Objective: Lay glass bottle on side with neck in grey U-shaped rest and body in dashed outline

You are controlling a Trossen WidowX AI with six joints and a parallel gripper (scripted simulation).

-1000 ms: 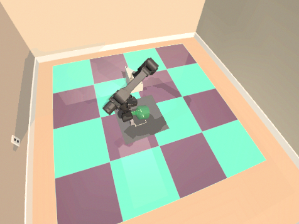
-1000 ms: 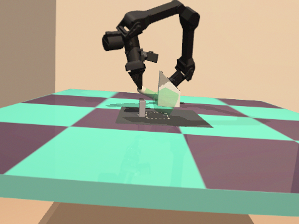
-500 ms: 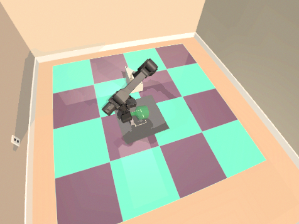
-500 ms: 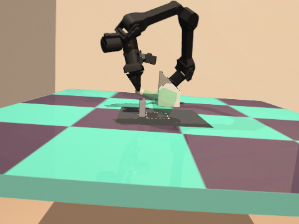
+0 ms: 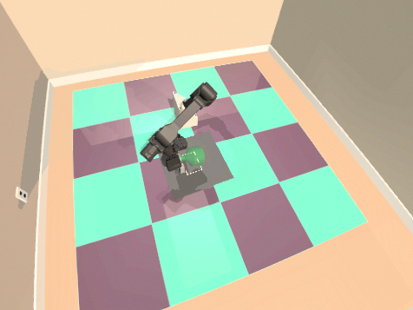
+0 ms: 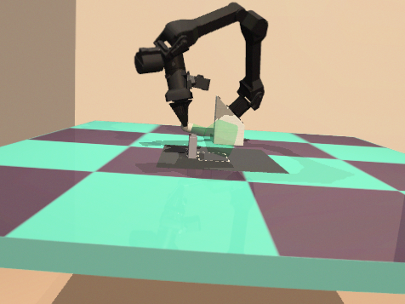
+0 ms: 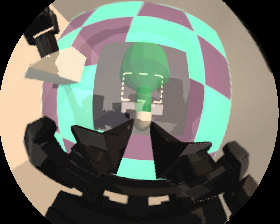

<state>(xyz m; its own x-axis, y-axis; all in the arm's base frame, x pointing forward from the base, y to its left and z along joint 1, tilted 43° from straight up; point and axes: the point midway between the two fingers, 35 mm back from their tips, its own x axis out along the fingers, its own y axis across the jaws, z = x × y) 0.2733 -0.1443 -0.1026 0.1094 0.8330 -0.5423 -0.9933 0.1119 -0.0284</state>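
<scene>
Now: gripper tip 5 cm to the right of the green glass bottle and 1 cm above it. Also, from my gripper tip: dark grey mat (9 cm to the left, 8 cm below).
</scene>
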